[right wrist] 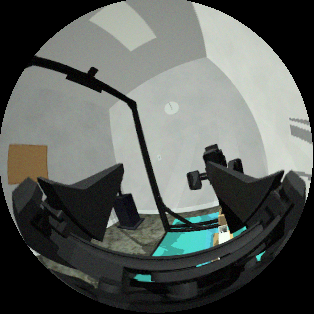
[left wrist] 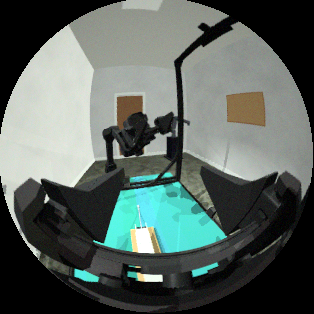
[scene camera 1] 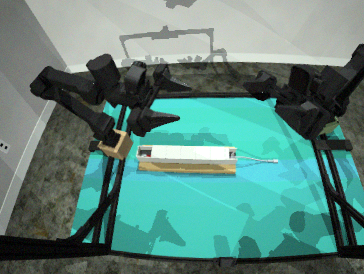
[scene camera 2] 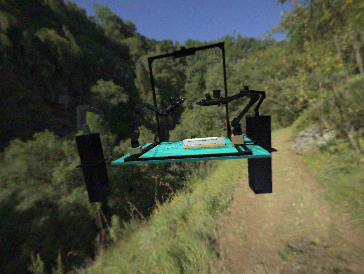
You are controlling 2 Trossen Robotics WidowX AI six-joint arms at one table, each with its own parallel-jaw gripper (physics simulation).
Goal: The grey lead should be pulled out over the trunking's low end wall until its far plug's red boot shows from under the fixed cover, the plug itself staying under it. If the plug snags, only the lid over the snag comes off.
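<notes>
The white trunking lies on a wooden base, its row of lids in place. A small red spot shows in its open left end in scene camera 1; whether it is the far plug's boot is too small to tell. The grey lead comes out over the right end and lies out to the right, ending in a small pale tip. My left gripper is open and empty, high above and behind the trunking. My right gripper is open and empty, raised behind the lead.
The left arm's tan base block stands beyond the trunking's left end. Black frame rails run along the table's left side, with more rails on the right. The turquoise table top carries several shadows.
</notes>
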